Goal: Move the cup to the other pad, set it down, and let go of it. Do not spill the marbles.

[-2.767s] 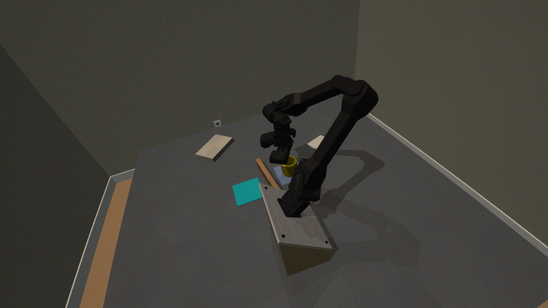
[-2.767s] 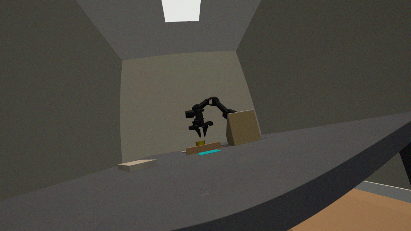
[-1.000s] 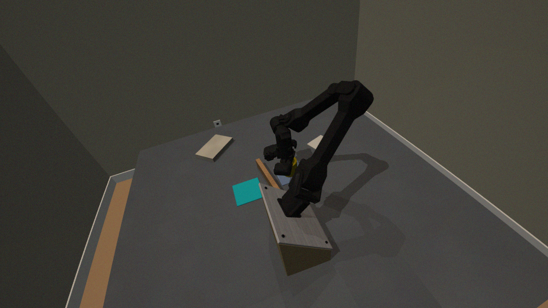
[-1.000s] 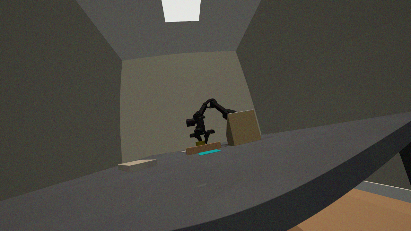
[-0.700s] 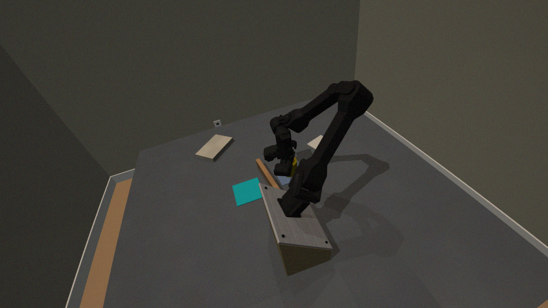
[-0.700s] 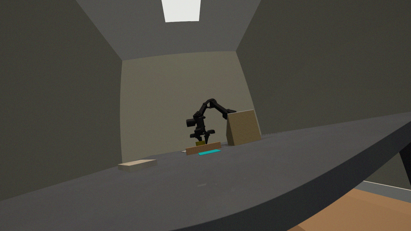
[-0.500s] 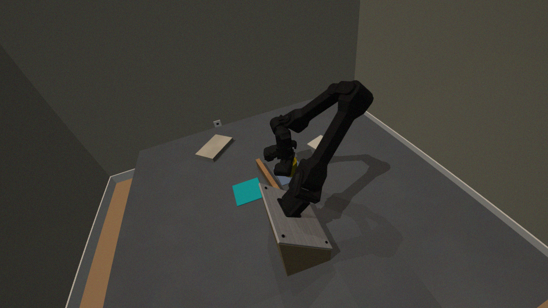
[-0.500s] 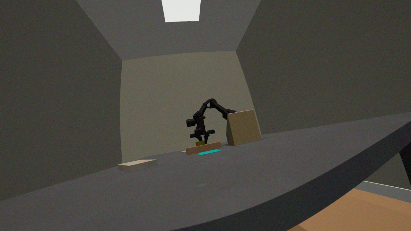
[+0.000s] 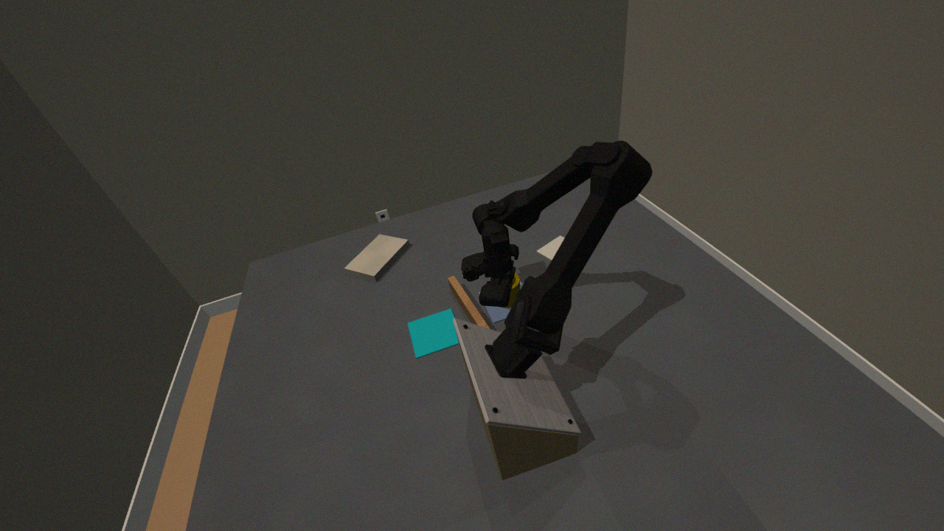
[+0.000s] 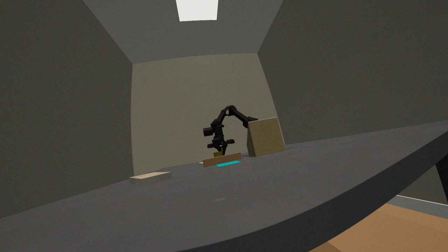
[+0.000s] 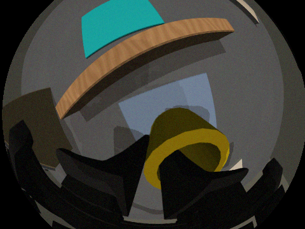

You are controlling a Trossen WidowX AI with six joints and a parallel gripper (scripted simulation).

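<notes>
Now: the light blue pad 3 cm ahead of my gripper tip, 2 cm to the right of it and 5 cm below it. Also, from my gripper tip: wooden bar (2 cm ahead, 8 cm to the left, 2 cm below); then teal pad (2 cm ahead, 18 cm to the left, 5 cm below); then yellow cup (2 cm ahead, 2 cm to the right).
</notes>
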